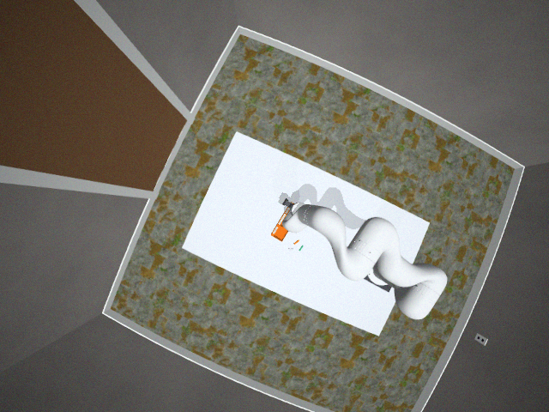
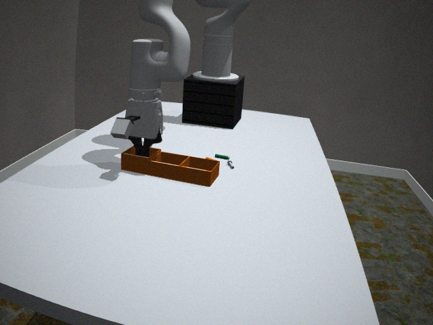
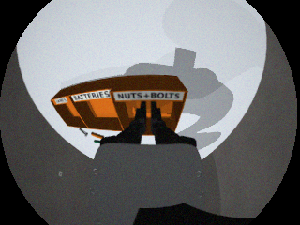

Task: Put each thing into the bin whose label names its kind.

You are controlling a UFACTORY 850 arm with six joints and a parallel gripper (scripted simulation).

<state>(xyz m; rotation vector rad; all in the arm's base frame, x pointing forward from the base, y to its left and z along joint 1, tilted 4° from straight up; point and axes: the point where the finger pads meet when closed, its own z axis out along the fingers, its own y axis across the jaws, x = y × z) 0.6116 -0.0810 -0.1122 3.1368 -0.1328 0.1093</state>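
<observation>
The three joined orange bins lies 10 mm ahead of my hand, 80 mm to the left of it and 10 mm below it. Also, from my hand: pale dotted tile: 80 mm behind, 10 mm to the right, 30 mm below; orange stick: 110 mm behind, 180 mm to the left, 30 mm below; blue USB stick: 70 mm behind, 60 mm to the left, 30 mm below.
</observation>
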